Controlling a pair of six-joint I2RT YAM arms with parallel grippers.
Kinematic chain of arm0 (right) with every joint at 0, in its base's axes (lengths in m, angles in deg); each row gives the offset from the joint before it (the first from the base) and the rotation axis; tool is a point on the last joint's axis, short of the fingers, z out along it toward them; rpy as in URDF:
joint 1: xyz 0 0 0.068 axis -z
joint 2: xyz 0.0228 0.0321 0.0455 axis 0.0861 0.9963 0
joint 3: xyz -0.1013 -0.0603 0.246 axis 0.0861 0.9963 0
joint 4: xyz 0.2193 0.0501 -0.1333 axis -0.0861 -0.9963 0
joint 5: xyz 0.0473 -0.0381 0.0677 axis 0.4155 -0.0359 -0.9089
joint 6: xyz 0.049 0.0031 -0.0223 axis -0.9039 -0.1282 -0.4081
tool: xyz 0 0 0 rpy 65.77 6.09 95.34
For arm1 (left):
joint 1: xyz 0 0 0.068 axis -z
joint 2: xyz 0.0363 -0.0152 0.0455 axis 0.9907 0.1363 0
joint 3: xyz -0.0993 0.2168 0.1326 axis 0.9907 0.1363 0
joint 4: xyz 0.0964 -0.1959 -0.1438 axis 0.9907 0.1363 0
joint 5: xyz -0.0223 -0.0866 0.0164 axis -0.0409 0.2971 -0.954
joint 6: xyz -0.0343 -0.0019 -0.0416 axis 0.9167 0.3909 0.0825
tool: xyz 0 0 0 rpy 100.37 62.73 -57.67
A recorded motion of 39 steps. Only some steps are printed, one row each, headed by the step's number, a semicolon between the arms.
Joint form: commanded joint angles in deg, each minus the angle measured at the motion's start. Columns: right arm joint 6, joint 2, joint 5, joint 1, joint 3, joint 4; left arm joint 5, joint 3, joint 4, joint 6, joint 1, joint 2.
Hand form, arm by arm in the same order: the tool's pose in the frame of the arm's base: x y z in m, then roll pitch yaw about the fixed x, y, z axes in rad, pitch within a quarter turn. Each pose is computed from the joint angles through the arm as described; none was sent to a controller.
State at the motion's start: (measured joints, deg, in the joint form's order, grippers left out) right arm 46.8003 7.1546 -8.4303 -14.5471 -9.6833 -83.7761; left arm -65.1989 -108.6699 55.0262 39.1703 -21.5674 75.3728
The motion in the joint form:
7: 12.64 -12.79 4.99 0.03 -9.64 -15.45; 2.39 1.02 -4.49 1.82 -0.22 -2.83
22: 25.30 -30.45 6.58 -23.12 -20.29 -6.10; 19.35 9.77 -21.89 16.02 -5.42 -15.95
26: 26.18 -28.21 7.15 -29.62 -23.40 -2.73; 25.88 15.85 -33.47 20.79 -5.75 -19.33
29: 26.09 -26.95 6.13 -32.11 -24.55 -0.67; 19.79 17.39 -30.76 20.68 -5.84 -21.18
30: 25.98 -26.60 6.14 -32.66 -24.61 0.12; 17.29 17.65 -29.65 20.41 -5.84 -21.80
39: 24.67 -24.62 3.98 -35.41 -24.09 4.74; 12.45 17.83 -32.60 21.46 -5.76 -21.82
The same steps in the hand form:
7: 0.2165 0.0461 0.2359 2.5515 0.4856 2.7462; 0.2024 -0.3700 0.3134 -3.0185 1.0044 2.0011
22: 0.1434 0.1022 0.3710 2.1231 1.1768 2.9038; 0.1991 -0.3157 0.3779 -2.1088 1.2330 2.7366
26: 0.1370 0.1223 0.3896 1.9845 1.2392 2.8803; 0.1894 -0.3042 0.3817 -1.6766 1.2633 3.0478
29: 0.1347 0.1318 0.3967 1.8901 1.2549 2.8518; 0.1885 -0.2965 0.3779 -1.7925 1.2427 3.0454
30: 0.1347 0.1343 0.3975 1.8642 1.2576 2.8364; 0.1883 -0.2938 0.3778 -1.8343 1.2417 3.0489
39: 0.1349 0.1492 0.3970 1.7391 1.2501 2.8015; 0.1910 -0.2937 0.3821 -1.7073 1.2562 -3.0297

